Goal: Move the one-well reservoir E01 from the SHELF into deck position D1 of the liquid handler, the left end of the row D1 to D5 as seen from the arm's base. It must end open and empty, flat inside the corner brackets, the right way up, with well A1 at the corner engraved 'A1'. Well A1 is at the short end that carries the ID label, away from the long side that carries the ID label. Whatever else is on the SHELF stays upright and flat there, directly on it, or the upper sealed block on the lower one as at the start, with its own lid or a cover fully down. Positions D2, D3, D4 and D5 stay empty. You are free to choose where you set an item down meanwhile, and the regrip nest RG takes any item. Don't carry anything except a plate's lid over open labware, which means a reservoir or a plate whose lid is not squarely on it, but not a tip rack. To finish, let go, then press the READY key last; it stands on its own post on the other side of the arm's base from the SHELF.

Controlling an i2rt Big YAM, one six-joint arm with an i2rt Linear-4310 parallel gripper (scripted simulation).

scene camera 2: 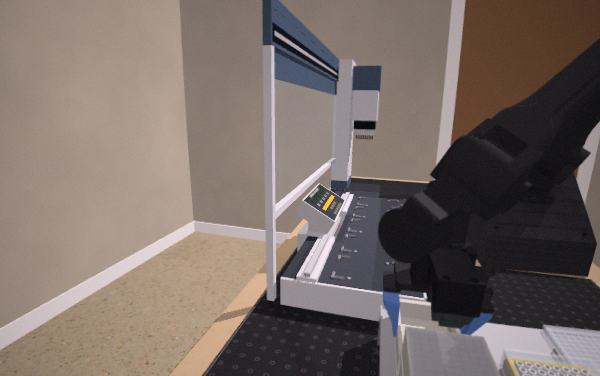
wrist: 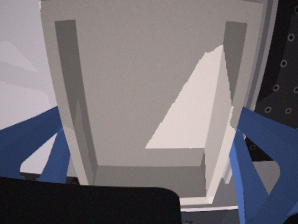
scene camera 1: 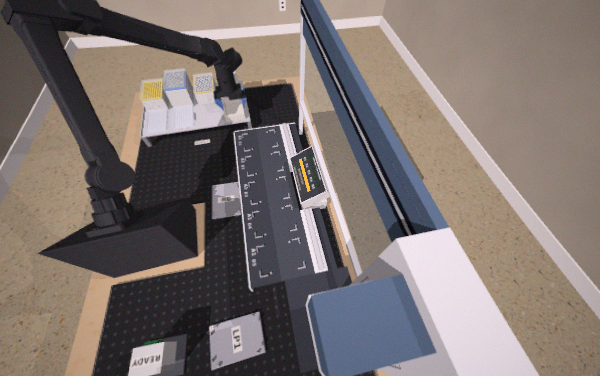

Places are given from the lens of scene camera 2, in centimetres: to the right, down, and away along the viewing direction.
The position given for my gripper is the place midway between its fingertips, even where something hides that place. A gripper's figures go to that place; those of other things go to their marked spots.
my gripper [scene camera 2: 426, 338]: 18, 21, 42
pipetting head [scene camera 2: 365, 102]: 25, -33, 120
